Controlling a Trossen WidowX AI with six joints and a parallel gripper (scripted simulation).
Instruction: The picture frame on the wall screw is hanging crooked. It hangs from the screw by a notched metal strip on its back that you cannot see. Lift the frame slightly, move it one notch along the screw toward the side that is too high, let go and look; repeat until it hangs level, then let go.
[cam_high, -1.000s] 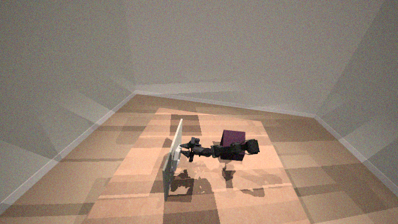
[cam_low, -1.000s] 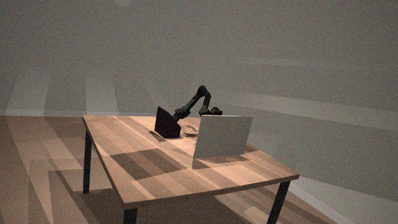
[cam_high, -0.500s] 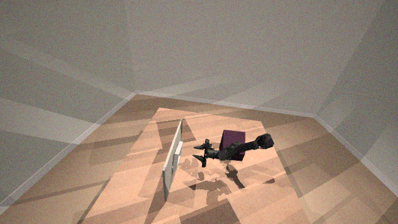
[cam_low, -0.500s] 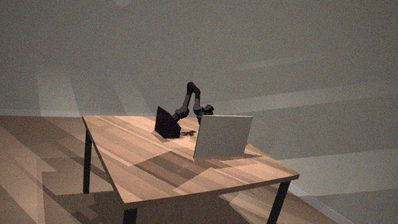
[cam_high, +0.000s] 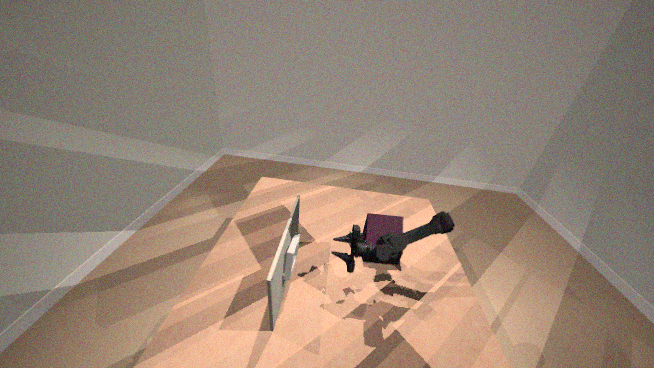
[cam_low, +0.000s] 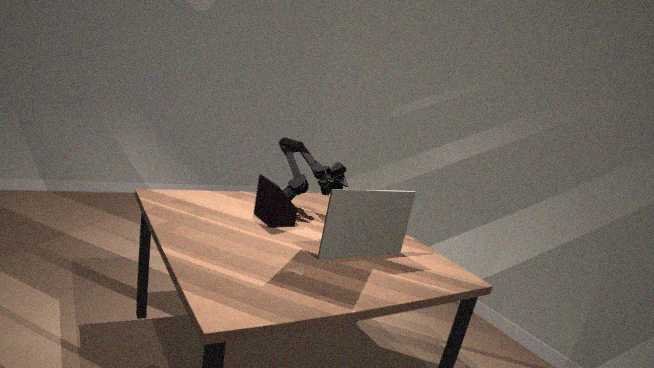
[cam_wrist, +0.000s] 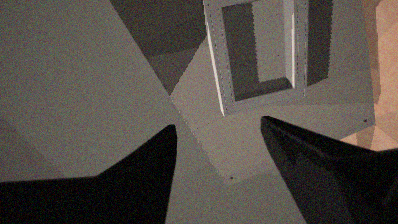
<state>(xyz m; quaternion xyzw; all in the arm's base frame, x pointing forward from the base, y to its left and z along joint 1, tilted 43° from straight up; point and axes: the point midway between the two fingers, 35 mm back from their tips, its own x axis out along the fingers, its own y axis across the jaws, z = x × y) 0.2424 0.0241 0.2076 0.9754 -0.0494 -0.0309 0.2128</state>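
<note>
Right now my gripper tip is 170 mm short of the picture frame, 10 mm to the left of it and 80 mm above it. From my gripper tip the other things lie so: grey wall panel (180 mm ahead, 10 mm to the right, 90 mm below).
</note>
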